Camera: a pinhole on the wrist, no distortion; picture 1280 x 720 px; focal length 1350.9 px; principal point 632.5 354.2 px. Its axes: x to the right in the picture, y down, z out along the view. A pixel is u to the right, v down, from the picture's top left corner.
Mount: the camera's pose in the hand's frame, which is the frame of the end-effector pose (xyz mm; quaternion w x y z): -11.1 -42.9 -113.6 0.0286 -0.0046 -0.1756 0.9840
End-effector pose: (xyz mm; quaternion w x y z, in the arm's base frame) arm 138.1 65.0 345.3 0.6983 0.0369 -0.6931 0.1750
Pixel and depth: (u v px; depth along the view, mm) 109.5 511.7 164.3
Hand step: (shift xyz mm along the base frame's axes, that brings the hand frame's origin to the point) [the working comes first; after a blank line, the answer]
In the camera's frame: -63.6 19.2 164.3

2.4 -114.2 71.7
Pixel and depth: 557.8 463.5 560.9
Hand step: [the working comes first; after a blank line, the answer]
In the camera's frame: -31.0 45.4 560.9

-296.2 -378.4 74.7
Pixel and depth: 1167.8 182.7 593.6
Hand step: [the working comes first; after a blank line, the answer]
In the camera's frame: 235.2 -75.4 593.6

-394.6 -340.3 -199.9
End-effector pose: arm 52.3 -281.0 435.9 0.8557 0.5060 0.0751 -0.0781
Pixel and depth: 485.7 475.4 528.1
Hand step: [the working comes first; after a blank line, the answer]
In the camera's frame: -57.4 47.4 528.1

-6.4 -452.6 -65.9
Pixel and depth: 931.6 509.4 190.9
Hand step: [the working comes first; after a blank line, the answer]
In the camera's frame: 42.3 21.9 190.9

-80.5 -107.9 -68.7
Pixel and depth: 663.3 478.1 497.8
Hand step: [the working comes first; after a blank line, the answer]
In the camera's frame: 11.3 45.7 497.8

-70.8 -416.6 -51.4
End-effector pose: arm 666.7 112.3 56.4 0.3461 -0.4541 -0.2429 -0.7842
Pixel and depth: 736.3 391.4 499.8
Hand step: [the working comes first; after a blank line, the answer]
In the camera's frame: 38.4 13.8 499.8

38.9 408.3 97.0
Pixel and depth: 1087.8 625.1 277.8
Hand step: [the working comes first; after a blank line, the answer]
In the camera's frame: 93.6 55.7 277.8

-32.8 244.5 -51.7
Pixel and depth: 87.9 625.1 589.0
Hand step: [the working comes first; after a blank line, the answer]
In the camera's frame: -237.4 118.1 589.0

-138.9 447.7 345.5
